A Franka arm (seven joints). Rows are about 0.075 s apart.
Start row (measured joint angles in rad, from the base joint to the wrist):
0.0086 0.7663 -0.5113 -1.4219 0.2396 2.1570 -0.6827
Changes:
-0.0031 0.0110 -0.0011 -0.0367 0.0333 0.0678 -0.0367
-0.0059 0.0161 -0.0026 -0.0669 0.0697 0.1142 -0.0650
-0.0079 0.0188 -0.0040 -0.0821 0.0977 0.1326 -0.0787
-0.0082 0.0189 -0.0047 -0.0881 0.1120 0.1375 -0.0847
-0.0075 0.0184 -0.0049 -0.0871 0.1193 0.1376 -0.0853
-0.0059 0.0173 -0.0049 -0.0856 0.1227 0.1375 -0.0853
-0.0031 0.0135 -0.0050 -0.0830 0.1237 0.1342 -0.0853
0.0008 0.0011 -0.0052 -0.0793 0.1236 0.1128 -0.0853
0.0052 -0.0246 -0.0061 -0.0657 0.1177 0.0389 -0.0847
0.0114 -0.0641 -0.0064 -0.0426 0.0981 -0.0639 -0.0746
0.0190 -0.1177 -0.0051 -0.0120 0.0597 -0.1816 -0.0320
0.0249 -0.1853 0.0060 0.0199 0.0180 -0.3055 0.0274
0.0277 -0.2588 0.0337 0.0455 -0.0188 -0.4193 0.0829
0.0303 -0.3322 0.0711 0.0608 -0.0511 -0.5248 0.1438
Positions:
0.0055 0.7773 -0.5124 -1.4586 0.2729 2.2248 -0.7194
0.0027 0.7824 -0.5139 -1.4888 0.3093 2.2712 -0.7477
0.0007 0.7851 -0.5153 -1.5040 0.3373 2.2896 -0.7614
0.0004 0.7852 -0.5160 -1.5100 0.3516 2.2945 -0.7674
0.0011 0.7847 -0.5162 -1.5090 0.3589 2.2946 -0.7680
0.0027 0.7836 -0.5162 -1.5075 0.3623 2.2945 -0.7680
0.0055 0.7798 -0.5163 -1.5049 0.3633 2.2912 -0.7680
0.0094 0.7674 -0.5165 -1.5012 0.3632 2.2698 -0.7680
0.0138 0.7417 -0.5174 -1.4876 0.3573 2.1959 -0.7674
0.0200 0.7022 -0.5177 -1.4645 0.3377 2.0931 -0.7573
0.0276 0.6486 -0.5164 -1.4339 0.2993 1.9754 -0.7147
0.0335 0.5810 -0.5053 -1.4020 0.2576 1.8515 -0.6553
0.0363 0.5075 -0.4776 -1.3764 0.2208 1.7377 -0.5998
0.0389 0.4341 -0.4402 -1.3611 0.1885 1.6322 -0.5389

